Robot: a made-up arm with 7 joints. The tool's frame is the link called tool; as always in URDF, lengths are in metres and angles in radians. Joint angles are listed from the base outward.
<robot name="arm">
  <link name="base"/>
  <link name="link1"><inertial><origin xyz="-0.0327 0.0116 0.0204"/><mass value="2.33"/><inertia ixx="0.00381" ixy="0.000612" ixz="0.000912" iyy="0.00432" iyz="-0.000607" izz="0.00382"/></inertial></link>
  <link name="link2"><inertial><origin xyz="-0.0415 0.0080 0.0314"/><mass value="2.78"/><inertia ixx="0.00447" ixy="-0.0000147" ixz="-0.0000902" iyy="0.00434" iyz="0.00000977" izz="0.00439"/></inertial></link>
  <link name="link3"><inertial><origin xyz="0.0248 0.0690 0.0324"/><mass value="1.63"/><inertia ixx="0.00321" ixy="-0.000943" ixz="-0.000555" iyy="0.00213" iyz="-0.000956" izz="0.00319"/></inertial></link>
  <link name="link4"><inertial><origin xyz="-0.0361 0.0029 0.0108"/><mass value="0.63"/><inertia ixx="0.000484" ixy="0.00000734" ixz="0.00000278" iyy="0.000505" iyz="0" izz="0.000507"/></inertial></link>
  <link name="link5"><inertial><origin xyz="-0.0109 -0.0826 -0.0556"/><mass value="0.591"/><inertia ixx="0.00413" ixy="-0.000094" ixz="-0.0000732" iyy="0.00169" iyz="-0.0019" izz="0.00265"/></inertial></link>
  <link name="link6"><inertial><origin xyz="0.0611 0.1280 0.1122"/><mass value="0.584"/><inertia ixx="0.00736" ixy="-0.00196" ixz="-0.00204" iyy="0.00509" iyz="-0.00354" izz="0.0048"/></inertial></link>
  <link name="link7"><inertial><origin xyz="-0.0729 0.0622 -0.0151"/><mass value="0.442"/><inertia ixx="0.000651" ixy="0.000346" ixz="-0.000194" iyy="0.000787" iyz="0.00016" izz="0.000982"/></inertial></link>
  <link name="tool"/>
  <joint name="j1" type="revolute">
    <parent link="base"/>
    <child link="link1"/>
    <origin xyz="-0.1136 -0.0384 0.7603"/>
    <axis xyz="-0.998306 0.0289 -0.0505"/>
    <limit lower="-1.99" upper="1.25"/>
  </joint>
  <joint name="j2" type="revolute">
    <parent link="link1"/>
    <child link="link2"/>
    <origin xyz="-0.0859 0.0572 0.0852"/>
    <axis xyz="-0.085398 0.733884 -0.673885"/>
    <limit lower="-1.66" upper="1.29"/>
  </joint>
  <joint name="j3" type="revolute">
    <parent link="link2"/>
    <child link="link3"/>
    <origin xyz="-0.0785 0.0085 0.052"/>
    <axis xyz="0 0 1"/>
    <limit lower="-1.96" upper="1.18"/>
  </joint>
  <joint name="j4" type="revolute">
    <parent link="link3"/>
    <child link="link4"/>
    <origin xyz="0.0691 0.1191 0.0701"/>
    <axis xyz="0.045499 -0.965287 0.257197"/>
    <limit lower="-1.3" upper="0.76"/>
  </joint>
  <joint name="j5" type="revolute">
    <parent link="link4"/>
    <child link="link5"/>
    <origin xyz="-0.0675 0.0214 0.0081"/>
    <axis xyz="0 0 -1"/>
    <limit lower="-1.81" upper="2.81"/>
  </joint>
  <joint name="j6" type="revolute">
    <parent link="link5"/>
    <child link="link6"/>
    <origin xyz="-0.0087 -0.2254 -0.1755"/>
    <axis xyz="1 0 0"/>
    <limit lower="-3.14" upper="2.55"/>
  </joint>
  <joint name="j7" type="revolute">
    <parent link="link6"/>
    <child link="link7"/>
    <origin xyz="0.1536 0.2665 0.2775"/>
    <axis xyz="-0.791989 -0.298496 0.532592"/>
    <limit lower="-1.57" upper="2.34"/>
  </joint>
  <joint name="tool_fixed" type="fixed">
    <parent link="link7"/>
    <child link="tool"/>
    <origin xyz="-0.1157 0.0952 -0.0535" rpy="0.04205 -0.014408 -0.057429"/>
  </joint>
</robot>
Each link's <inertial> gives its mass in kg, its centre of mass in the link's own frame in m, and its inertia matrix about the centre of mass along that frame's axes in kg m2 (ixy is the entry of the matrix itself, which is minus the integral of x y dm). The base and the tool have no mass. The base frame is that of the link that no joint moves.
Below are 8 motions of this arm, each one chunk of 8 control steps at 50 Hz.
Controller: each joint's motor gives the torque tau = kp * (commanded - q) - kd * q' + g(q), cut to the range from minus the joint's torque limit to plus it. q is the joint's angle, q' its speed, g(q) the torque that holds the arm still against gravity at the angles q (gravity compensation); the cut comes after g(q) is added. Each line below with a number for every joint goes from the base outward.
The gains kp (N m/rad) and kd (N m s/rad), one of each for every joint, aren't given. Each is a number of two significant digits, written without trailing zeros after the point. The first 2 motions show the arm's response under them.
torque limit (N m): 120 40 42 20 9.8 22 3.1
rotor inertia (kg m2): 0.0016 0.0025 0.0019 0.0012 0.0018 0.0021 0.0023
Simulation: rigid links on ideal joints. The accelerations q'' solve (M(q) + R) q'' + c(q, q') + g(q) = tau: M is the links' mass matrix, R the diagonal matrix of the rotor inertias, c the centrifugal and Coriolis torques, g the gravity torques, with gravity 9.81 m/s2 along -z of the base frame. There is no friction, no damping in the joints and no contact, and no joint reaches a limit. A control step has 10 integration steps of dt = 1/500 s. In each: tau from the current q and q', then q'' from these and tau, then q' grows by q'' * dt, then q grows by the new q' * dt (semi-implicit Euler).
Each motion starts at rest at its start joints. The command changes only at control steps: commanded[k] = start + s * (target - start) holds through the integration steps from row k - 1 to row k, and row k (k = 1, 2, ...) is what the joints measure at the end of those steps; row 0 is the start. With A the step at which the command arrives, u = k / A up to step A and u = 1 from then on. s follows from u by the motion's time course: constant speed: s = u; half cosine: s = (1 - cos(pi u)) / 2; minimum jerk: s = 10 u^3 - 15 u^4 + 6 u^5; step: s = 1 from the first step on.
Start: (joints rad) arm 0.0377 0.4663 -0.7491 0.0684 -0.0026 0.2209 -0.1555
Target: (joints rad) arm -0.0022 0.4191 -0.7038 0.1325 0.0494 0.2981 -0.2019
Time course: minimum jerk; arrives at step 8
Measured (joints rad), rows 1 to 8:
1: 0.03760 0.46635 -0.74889 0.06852 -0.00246 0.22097 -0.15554
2: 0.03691 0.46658 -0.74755 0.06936 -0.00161 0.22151 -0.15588
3: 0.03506 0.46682 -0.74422 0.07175 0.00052 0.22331 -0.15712
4: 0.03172 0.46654 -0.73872 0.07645 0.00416 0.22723 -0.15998
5: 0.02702 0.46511 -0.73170 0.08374 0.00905 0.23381 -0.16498
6: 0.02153 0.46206 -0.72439 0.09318 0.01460 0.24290 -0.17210
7: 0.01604 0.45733 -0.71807 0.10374 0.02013 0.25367 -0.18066
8: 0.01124 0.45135 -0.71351 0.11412 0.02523 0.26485 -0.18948
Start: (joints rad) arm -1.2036 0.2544 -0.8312 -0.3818 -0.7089 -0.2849 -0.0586
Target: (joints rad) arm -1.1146 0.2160 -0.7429 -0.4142 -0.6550 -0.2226 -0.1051
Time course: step
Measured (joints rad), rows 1 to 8:
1: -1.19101 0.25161 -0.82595 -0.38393 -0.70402 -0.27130 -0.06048
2: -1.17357 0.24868 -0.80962 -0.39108 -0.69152 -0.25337 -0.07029
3: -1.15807 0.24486 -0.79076 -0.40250 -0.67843 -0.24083 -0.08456
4: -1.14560 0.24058 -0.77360 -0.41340 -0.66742 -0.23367 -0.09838
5: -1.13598 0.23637 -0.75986 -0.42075 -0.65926 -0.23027 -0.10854
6: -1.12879 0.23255 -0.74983 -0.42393 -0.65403 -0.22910 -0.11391
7: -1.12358 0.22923 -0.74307 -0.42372 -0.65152 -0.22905 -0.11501
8: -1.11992 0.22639 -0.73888 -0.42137 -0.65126 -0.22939 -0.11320
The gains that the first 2 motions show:
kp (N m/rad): 200 36 42 15 8.2 47 4.9
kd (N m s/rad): 14 4.2 2.3 0.7 0.65 3.3 0.25
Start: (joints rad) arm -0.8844 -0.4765 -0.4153 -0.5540 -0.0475 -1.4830 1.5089
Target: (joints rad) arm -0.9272 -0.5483 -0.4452 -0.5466 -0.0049 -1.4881 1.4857
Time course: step
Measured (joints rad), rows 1 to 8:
1: -0.88987 -0.48168 -0.42026 -0.55438 -0.04285 -1.48621 1.50336
2: -0.89856 -0.49086 -0.42745 -0.55462 -0.03368 -1.48839 1.49358
3: -0.90654 -0.50029 -0.43371 -0.55474 -0.02477 -1.48879 1.48666
4: -0.91289 -0.50867 -0.43840 -0.55468 -0.01788 -1.48831 1.48392
5: -0.91760 -0.51572 -0.44162 -0.55431 -0.01314 -1.48755 1.48409
6: -0.92095 -0.52154 -0.44368 -0.55356 -0.01014 -1.48686 1.48554
7: -0.92326 -0.52634 -0.44489 -0.55243 -0.00836 -1.48637 1.48714
8: -0.92481 -0.53030 -0.44551 -0.55096 -0.00738 -1.48614 1.48830

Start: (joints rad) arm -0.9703 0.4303 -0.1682 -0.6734 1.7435 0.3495 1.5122
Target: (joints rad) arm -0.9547 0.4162 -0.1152 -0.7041 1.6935 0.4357 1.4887
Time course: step
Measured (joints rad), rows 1 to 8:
1: -0.96776 0.43180 -0.16364 -0.67593 1.73195 0.36190 1.49955
2: -0.96431 0.43252 -0.15278 -0.68412 1.72148 0.37826 1.48752
3: -0.96132 0.43152 -0.14115 -0.69458 1.71523 0.39289 1.48225
4: -0.95914 0.42963 -0.13128 -0.70394 1.71160 0.40507 1.48220
5: -0.95771 0.42751 -0.12397 -0.71062 1.70929 0.41475 1.48496
6: -0.95685 0.42548 -0.11910 -0.71433 1.70754 0.42209 1.48854
7: -0.95635 0.42368 -0.11616 -0.71542 1.70594 0.42741 1.49170
8: -0.95605 0.42212 -0.11458 -0.71455 1.70434 0.43106 1.49387

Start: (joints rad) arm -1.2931 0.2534 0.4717 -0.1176 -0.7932 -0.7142 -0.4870
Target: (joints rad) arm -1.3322 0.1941 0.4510 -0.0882 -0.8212 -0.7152 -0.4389
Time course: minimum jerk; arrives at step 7
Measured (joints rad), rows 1 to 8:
1: -1.29320 0.25328 0.47151 -0.11758 -0.79331 -0.71422 -0.48692
2: -1.29392 0.25252 0.47034 -0.11731 -0.79391 -0.71436 -0.48632
3: -1.29600 0.25052 0.46758 -0.11603 -0.79515 -0.71461 -0.48426
4: -1.29991 0.24697 0.46330 -0.11293 -0.79680 -0.71485 -0.47988
5: -1.30542 0.24205 0.45835 -0.10783 -0.79845 -0.71491 -0.47300
6: -1.31162 0.23641 0.45392 -0.10141 -0.79982 -0.71469 -0.46448
7: -1.31740 0.23074 0.45089 -0.09501 -0.80096 -0.71426 -0.45582
8: -1.32209 0.22540 0.44922 -0.08989 -0.80232 -0.71384 -0.44843

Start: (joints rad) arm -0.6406 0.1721 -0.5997 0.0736 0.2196 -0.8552 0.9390
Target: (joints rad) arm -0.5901 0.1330 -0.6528 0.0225 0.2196 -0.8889 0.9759
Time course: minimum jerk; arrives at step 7
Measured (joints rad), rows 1 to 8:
1: -0.64040 0.17187 -0.60008 0.07332 0.21933 -0.85524 0.93917
2: -0.63913 0.17054 -0.60235 0.07163 0.21781 -0.85559 0.94032
3: -0.63584 0.16750 -0.60756 0.06762 0.21470 -0.85681 0.94356
4: -0.63020 0.16298 -0.61544 0.06127 0.21085 -0.85945 0.94931
5: -0.62285 0.15791 -0.62447 0.05351 0.20785 -0.86365 0.95671
6: -0.61515 0.15347 -0.63265 0.04574 0.20718 -0.86892 0.96394
7: -0.60840 0.15034 -0.63870 0.03901 0.20926 -0.87439 0.96927
8: -0.60305 0.14821 -0.64301 0.03330 0.21295 -0.87925 0.97221

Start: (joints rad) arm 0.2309 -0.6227 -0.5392 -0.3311 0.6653 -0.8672 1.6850
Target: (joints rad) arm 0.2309 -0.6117 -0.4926 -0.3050 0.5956 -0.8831 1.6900
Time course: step
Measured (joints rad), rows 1 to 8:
1: 0.22976 -0.61859 -0.53102 -0.32745 0.66417 -0.86918 1.68918
2: 0.22981 -0.61572 -0.52170 -0.32414 0.65759 -0.87199 1.69413
3: 0.23022 -0.61421 -0.51312 -0.32100 0.64803 -0.87474 1.69607
4: 0.23064 -0.61367 -0.50595 -0.31783 0.63721 -0.87715 1.69516
5: 0.23097 -0.61372 -0.50036 -0.31457 0.62640 -0.87916 1.69264
6: 0.23119 -0.61405 -0.49626 -0.31128 0.61642 -0.88073 1.68973
7: 0.23132 -0.61448 -0.49346 -0.30809 0.60779 -0.88188 1.68727
8: 0.23138 -0.61486 -0.49171 -0.30513 0.60075 -0.88266 1.68564

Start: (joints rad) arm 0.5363 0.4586 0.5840 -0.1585 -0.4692 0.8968 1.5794
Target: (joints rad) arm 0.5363 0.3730 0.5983 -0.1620 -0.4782 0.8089 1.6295
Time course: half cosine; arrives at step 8
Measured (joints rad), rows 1 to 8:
1: 0.53628 0.45847 0.58380 -0.15868 -0.46920 0.89632 1.58011
2: 0.53623 0.45786 0.58322 -0.15940 -0.46907 0.89438 1.58294
3: 0.53615 0.45633 0.58240 -0.16094 -0.46859 0.89016 1.58875
4: 0.53606 0.45346 0.58171 -0.16330 -0.46766 0.88340 1.59736
5: 0.53599 0.44898 0.58157 -0.16616 -0.46629 0.87436 1.60767
6: 0.53594 0.44287 0.58229 -0.16896 -0.46472 0.86379 1.61799
7: 0.53593 0.43540 0.58405 -0.17103 -0.46331 0.85278 1.62649
8: 0.53596 0.42711 0.58684 -0.17174 -0.46252 0.84261 1.63154

